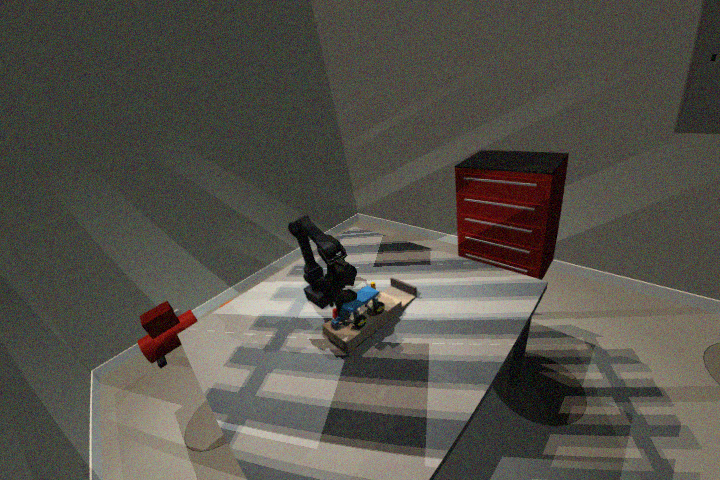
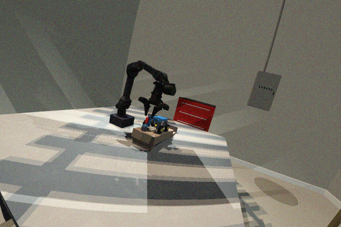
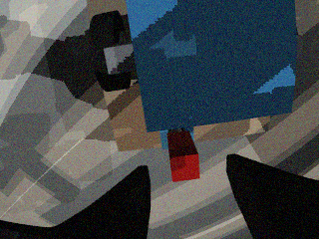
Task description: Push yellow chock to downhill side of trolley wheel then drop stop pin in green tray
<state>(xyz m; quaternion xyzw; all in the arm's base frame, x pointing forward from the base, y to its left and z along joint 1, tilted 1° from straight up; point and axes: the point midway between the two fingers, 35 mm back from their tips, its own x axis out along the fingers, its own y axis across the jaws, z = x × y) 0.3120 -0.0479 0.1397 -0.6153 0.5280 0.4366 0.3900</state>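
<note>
The red-headed stop pin lies 10 mm to the right of my gripper tip and 40 mm below it. Also, from my gripper tip: blue trolley: 100 mm to the left, 60 mm below; yellow chock: 60 mm behind, 200 mm to the left, 90 mm below; ramp: 110 mm to the left, 120 mm below.
</note>
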